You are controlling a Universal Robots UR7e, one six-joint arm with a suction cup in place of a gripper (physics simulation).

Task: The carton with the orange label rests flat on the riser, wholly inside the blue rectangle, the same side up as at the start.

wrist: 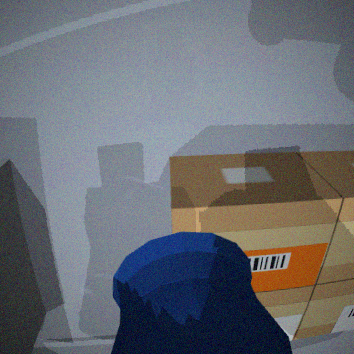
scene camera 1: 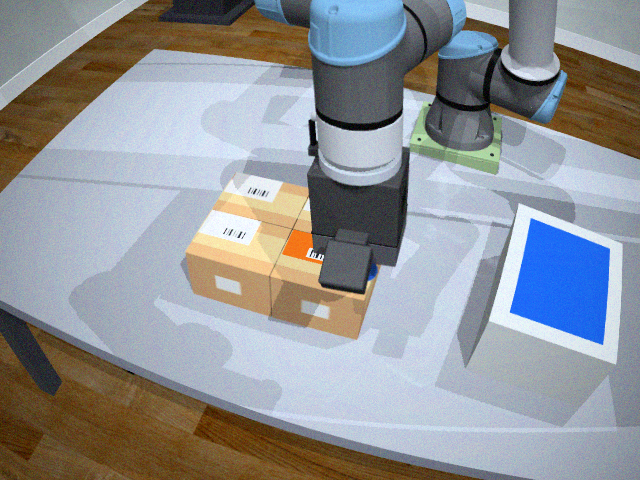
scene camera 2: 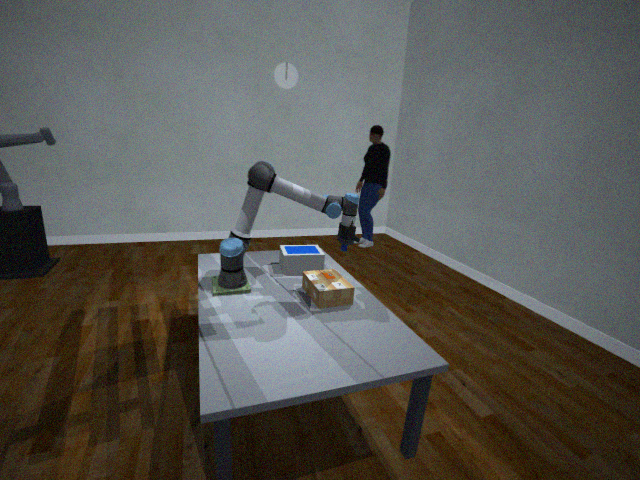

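Where they show: hand, tool point: (wrist: 183,289) (scene camera 2: 343,249); arm's base, link origin: (scene camera 1: 459,131) (scene camera 2: 232,282).
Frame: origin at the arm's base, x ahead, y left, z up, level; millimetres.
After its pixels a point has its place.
Observation:
The carton with the orange label (scene camera 1: 297,297) @(x 547, y -180, z 35 mm) (scene camera 2: 328,275) @(x 476, y -179, z 68 mm) (wrist: 290,275) @(x 472, y -190, z 65 mm) stands flat on the table, label up, the front right one of a tight block of cartons. My suction gripper (scene camera 1: 372,272) (scene camera 2: 344,248) (wrist: 182,250) is off and holds nothing. Its blue cup hangs above the block, apart from it, in line with the labelled carton's right end in scene camera 1. The arm and cup hide part of that carton. The white riser (scene camera 1: 542,361) @(x 572, y 172, z 49 mm) (scene camera 2: 301,265) @(x 418, y 94, z 27 mm) stands to the right. The blue rectangle (scene camera 1: 560,281) @(x 459, y 181, z 93 mm) (scene camera 2: 302,250) @(x 448, y 175, z 93 mm) on its top is bare.
White-labelled cartons (scene camera 1: 232,266) @(x 546, y -273, z 63 mm) (scene camera 1: 276,206) @(x 417, y -255, z 65 mm) touch the orange-labelled one's left and rear sides. The arm's green base plate (scene camera 1: 454,156) @(x 83, y -3, z -10 mm) (scene camera 2: 231,290) @(x -17, y -84, z -8 mm) is at the table's rear. A person (scene camera 2: 376,165) stands beyond the table. Another robot (scene camera 2: 20,232) is at the far left.

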